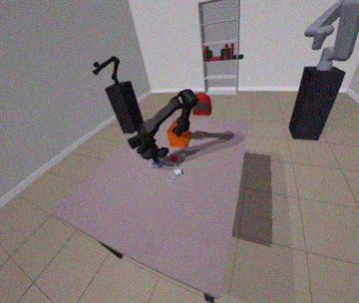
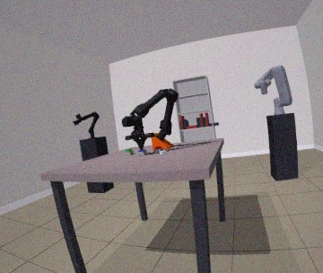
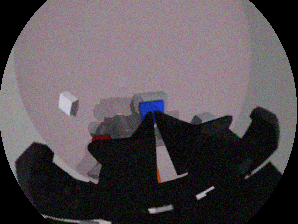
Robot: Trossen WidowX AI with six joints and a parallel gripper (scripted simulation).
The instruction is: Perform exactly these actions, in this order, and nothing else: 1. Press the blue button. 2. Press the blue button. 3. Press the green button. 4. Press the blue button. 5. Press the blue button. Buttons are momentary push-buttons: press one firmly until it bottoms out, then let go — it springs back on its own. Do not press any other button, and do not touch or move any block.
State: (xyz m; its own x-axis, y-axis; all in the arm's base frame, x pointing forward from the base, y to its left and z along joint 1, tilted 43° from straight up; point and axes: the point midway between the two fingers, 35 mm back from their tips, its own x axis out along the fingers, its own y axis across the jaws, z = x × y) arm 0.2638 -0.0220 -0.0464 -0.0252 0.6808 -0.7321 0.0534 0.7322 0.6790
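The blue button is 1 cm below my gripper tip. Round my gripper tip: red button: 4 cm behind, 10 cm to the left; white block: 4 cm ahead, 15 cm to the left, 2 cm below.
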